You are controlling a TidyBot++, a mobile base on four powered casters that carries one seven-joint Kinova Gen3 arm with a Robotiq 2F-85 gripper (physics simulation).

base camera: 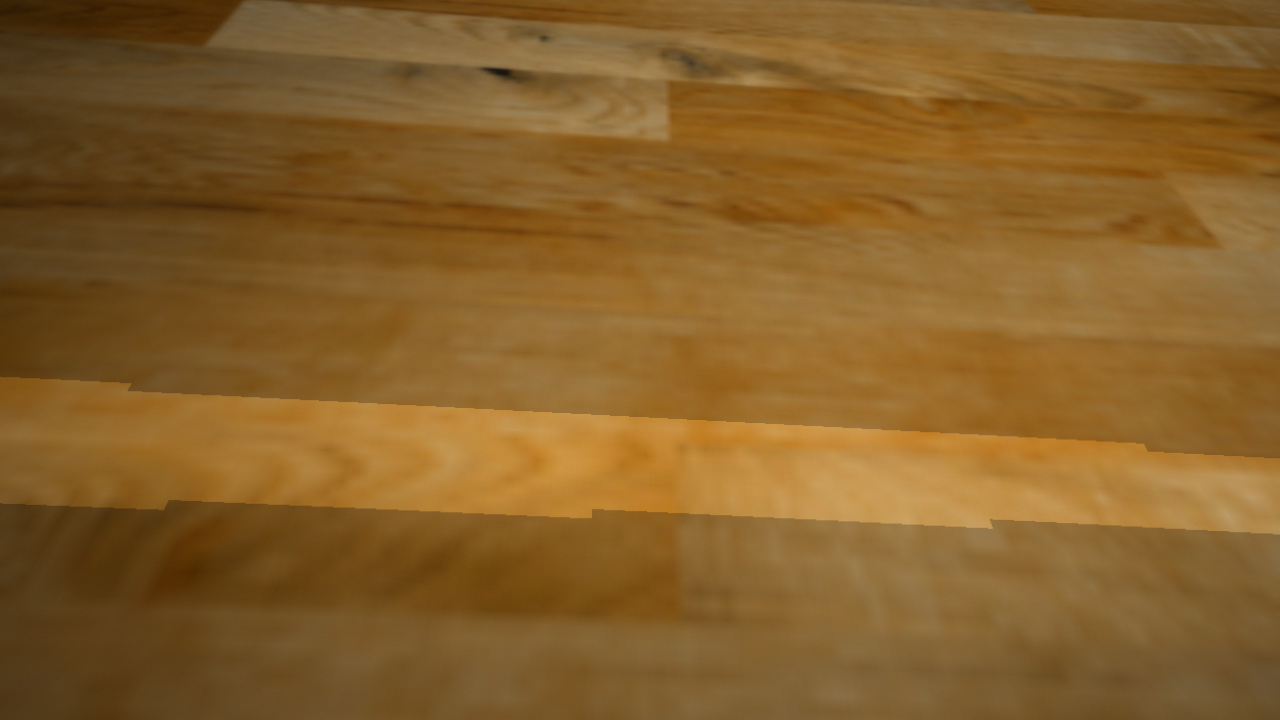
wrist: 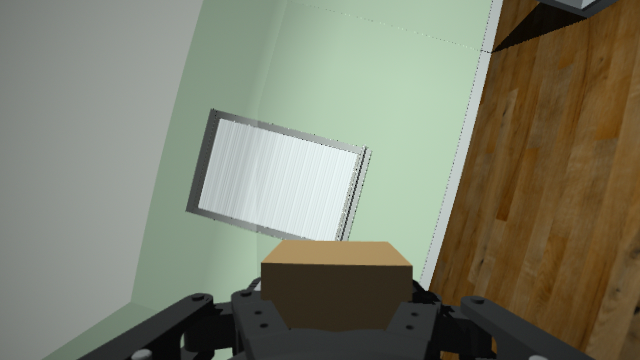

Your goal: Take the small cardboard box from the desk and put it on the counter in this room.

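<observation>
The small cardboard box is at the bottom middle of the wrist view, with a light brown top face and a dark shaded front face. My gripper is shut on the box, with a dark finger at each side of it. The fingertips are partly hidden by the box. The box is held in the air, and a wall and a wooden floor show beyond it. Neither the desk nor the counter can be made out in either view.
The wrist view is tilted. A pale green wall has a grey-framed window with white blinds. A white baseboard borders the wooden floor. Part of a dark-edged object shows at the top right. A bright strip of light crosses the floor in the base view.
</observation>
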